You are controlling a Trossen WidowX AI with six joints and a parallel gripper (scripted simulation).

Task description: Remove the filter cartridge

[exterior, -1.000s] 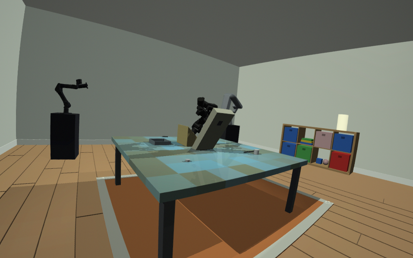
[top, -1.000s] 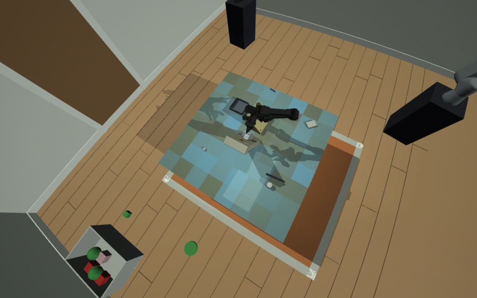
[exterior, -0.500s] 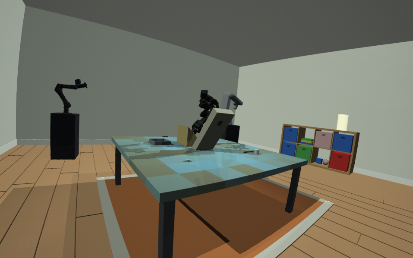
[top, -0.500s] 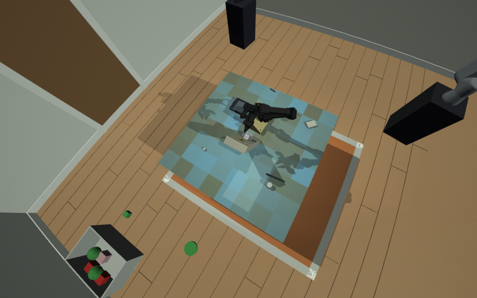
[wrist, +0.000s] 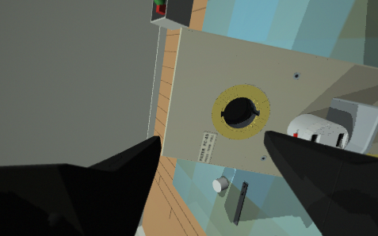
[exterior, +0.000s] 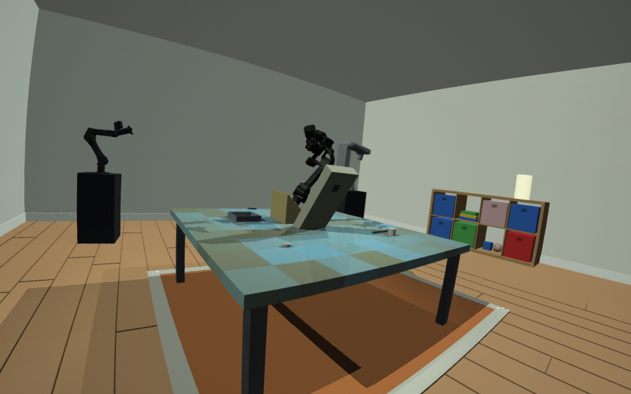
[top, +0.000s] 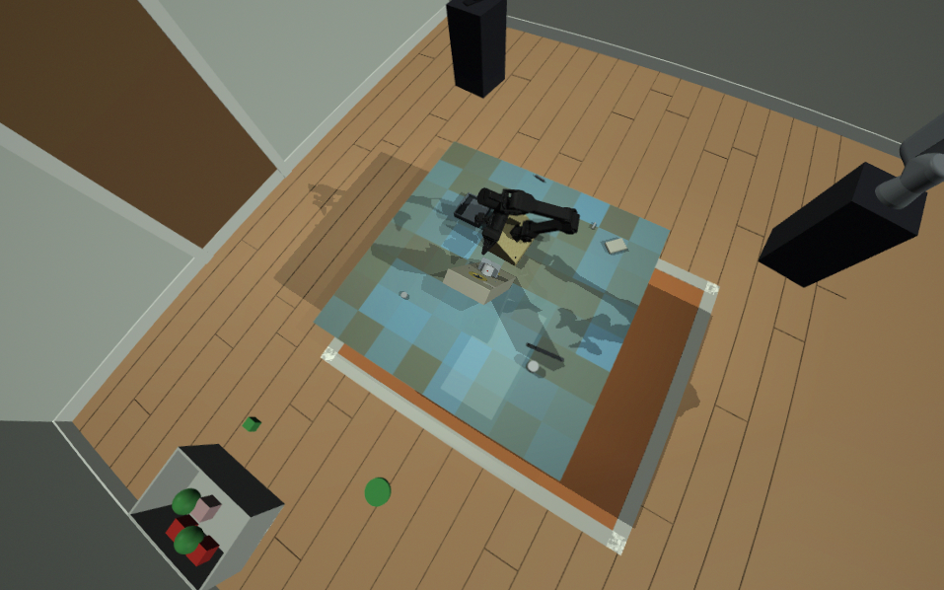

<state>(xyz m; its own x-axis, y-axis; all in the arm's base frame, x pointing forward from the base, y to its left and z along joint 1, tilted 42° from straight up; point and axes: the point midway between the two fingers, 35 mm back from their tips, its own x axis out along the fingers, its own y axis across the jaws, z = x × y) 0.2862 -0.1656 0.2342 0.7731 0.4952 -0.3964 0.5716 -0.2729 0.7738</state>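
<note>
The round grey filter cartridge is 2 cm behind my gripper tip and 17 cm below it. Round my gripper tip: service panel 2 cm ahead, 19 cm below.
</note>
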